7 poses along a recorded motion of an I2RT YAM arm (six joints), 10 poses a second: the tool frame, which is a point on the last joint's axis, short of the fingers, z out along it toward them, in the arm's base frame.
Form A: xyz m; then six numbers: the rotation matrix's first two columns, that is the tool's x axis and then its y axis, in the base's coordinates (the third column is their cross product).
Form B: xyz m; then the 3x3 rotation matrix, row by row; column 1 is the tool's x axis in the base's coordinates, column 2 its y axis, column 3 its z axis. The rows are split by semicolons. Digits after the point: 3 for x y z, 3 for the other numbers.
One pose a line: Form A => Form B
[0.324 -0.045 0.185 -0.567 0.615 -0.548 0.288 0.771 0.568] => 0.324 -0.045 0.185; -0.567 0.288 0.772; 0.615 0.771 0.164; -0.548 0.568 -0.614
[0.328 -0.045 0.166 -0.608 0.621 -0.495 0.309 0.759 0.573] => 0.328 -0.045 0.166; -0.608 0.309 0.732; 0.621 0.759 0.195; -0.495 0.573 -0.653
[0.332 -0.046 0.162 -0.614 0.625 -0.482 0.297 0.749 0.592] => 0.332 -0.046 0.162; -0.614 0.297 0.731; 0.625 0.749 0.220; -0.482 0.592 -0.646
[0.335 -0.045 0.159 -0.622 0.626 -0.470 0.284 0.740 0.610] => 0.335 -0.045 0.159; -0.622 0.284 0.730; 0.626 0.740 0.246; -0.470 0.610 -0.638
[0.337 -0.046 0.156 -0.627 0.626 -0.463 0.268 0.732 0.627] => 0.337 -0.046 0.156; -0.627 0.268 0.731; 0.626 0.732 0.269; -0.463 0.627 -0.627
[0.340 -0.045 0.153 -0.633 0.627 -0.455 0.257 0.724 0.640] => 0.340 -0.045 0.153; -0.633 0.257 0.731; 0.627 0.724 0.288; -0.455 0.640 -0.619
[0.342 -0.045 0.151 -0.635 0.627 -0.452 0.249 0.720 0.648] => 0.342 -0.045 0.151; -0.635 0.249 0.732; 0.627 0.720 0.299; -0.452 0.648 -0.613
